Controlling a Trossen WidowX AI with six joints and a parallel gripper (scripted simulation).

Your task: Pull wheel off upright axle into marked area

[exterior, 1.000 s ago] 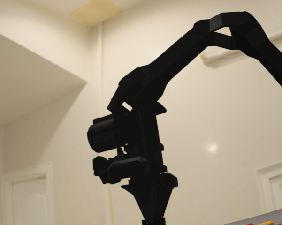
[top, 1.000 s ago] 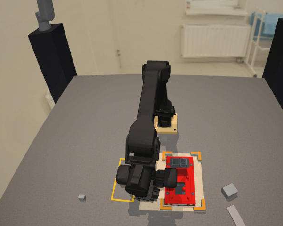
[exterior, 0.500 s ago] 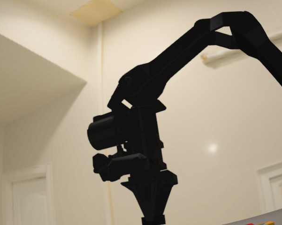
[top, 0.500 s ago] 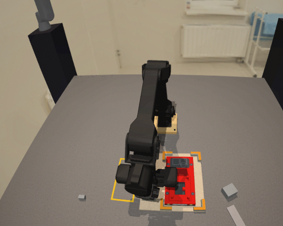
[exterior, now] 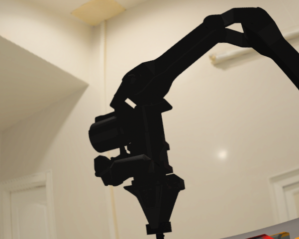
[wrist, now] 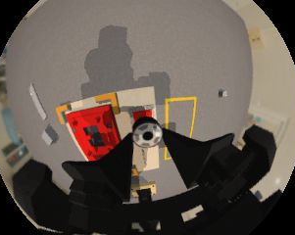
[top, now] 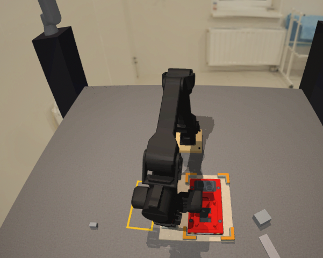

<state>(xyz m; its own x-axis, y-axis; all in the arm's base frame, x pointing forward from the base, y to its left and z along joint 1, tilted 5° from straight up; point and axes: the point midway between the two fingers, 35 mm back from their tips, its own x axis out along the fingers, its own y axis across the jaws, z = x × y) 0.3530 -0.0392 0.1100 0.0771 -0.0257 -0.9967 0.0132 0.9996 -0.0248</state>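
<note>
Now: the black axle 30 mm below my gripper tip. The rest, counted from my gripper tip: wheel right at my gripper tip; grey strip 90 mm ahead, 310 mm to the left, 60 mm below; grey block 20 mm behind, 290 mm to the left, 50 mm below.
</note>
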